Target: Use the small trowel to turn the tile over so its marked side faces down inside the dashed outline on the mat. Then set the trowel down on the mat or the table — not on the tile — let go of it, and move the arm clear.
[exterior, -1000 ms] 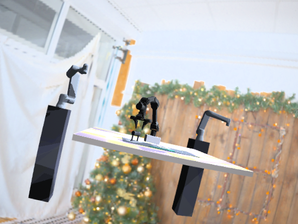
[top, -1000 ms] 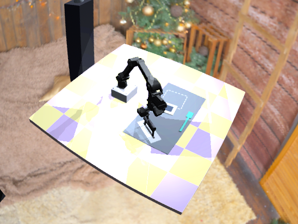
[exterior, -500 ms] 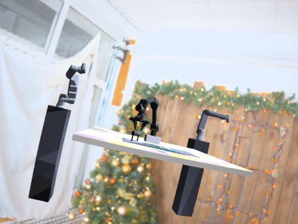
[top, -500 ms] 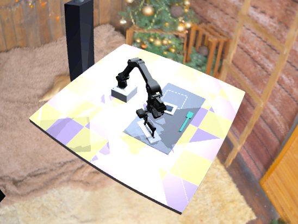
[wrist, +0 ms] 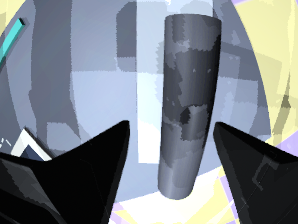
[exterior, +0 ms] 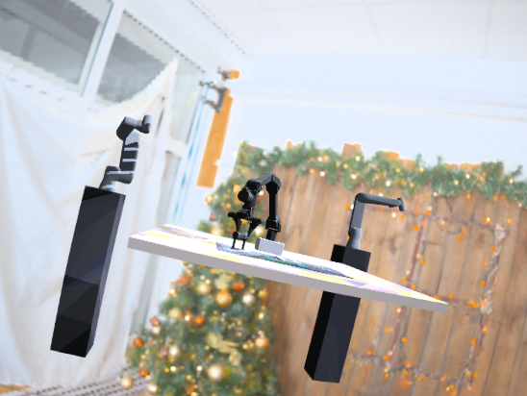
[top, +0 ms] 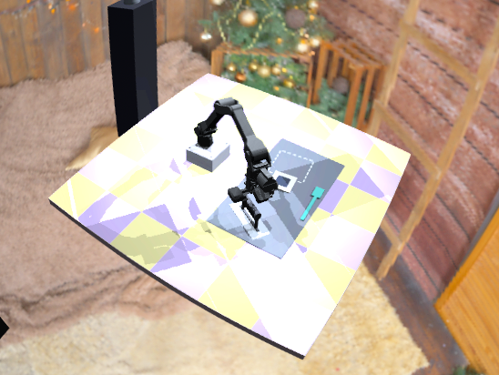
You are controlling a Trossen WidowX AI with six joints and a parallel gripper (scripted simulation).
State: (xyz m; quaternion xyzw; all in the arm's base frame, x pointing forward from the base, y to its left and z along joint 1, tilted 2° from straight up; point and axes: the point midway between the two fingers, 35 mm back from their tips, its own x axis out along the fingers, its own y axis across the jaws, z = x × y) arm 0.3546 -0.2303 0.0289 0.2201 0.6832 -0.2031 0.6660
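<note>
Right now my gripper tip is 20 mm short of the plastering float, 20 mm to the left of it and 40 mm above it. Also, from my gripper tip: grey mat (50 mm ahead, 200 mm to the left, 90 mm below); then white tile (20 mm ahead, 250 mm to the left, 70 mm below); then teal trowel (180 mm ahead, 220 mm to the left, 70 mm below).
</note>
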